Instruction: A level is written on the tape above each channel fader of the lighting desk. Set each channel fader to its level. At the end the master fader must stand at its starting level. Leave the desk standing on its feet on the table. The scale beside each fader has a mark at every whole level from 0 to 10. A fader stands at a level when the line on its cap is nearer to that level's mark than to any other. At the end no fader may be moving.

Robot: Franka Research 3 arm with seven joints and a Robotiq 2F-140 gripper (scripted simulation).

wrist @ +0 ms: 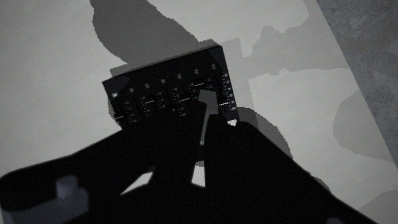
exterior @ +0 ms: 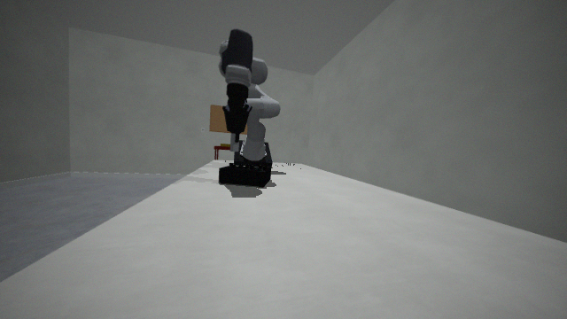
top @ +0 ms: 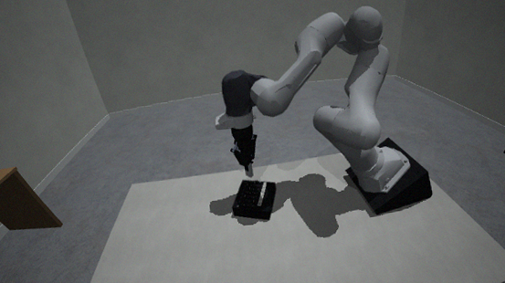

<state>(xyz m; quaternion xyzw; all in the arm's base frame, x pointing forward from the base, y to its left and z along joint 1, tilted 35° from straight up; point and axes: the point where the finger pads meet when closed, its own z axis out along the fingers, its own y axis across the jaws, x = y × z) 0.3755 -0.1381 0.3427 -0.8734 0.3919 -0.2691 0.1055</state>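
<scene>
Right now the channel 2 fader cap is 10 mm ahead of my hand and 80 mm below it. The rest, counted from my hand: channel 1 fader cap: 30 mm behind, 10 mm to the right, 80 mm below; then master fader cap: 40 mm ahead, 110 mm to the left, 80 mm below.
</scene>
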